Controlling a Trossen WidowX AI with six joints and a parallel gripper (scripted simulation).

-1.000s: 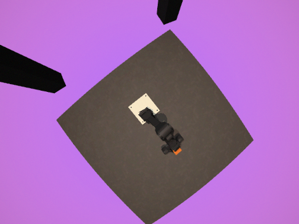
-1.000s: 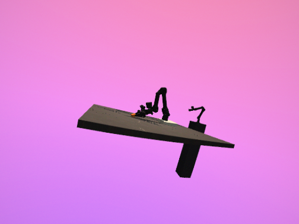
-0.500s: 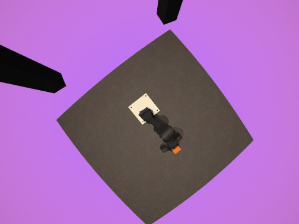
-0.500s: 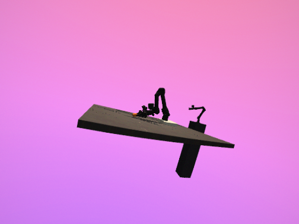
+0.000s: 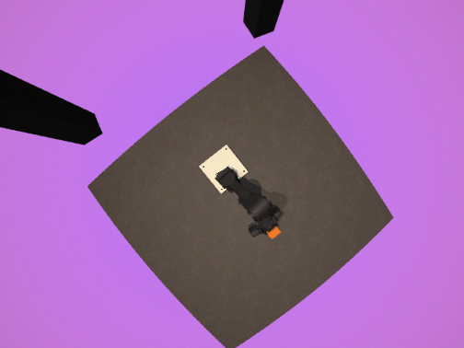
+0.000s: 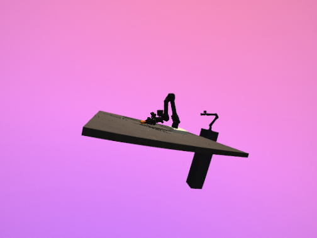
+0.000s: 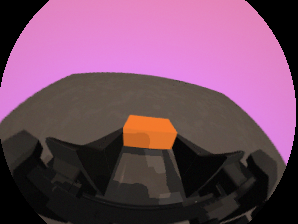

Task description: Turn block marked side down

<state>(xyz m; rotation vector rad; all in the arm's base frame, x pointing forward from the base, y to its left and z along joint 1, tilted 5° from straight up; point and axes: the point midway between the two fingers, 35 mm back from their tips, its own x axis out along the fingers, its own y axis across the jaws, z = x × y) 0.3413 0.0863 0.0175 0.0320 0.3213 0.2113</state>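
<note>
Now: the orange block 1 cm below my gripper tip.
</note>
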